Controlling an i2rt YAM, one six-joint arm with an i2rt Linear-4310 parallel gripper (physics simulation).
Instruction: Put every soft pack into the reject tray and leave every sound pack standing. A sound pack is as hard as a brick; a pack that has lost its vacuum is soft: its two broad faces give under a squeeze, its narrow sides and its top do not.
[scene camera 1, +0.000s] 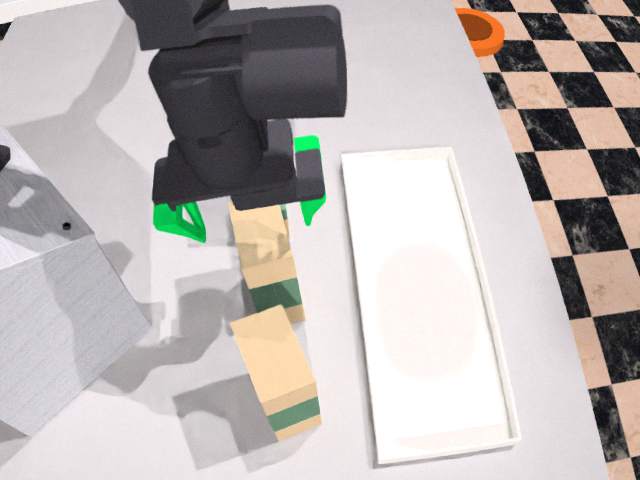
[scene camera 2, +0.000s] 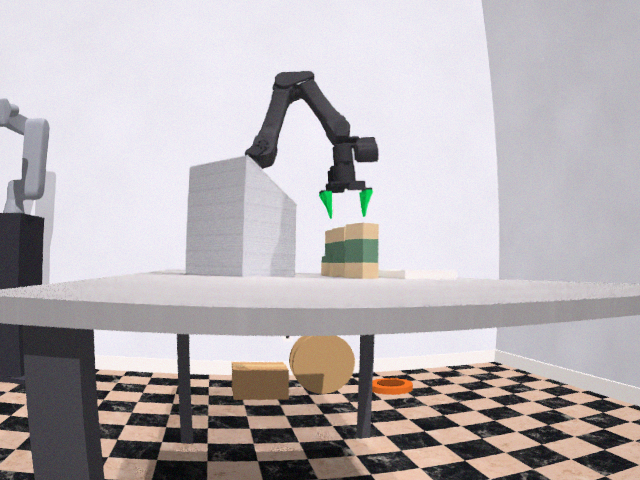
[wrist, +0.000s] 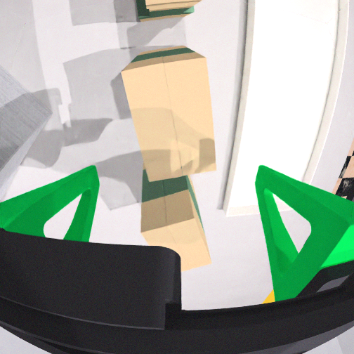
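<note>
Three tan packs with green bands form a row. The front pack stands upright. The middle pack stands behind it, with uneven shading on its top. The back pack is mostly hidden in scene camera 1; whether it stands straight I cannot tell. My gripper is wide open and empty. Its green fingertips are above the packs, one to each side of the row. The white reject tray lies right of the row and holds no pack.
A tall grey block with a sloping top stands left of the packs. The table edge shows in scene camera 2. An orange ring, a brown box and a round brown object are on the floor.
</note>
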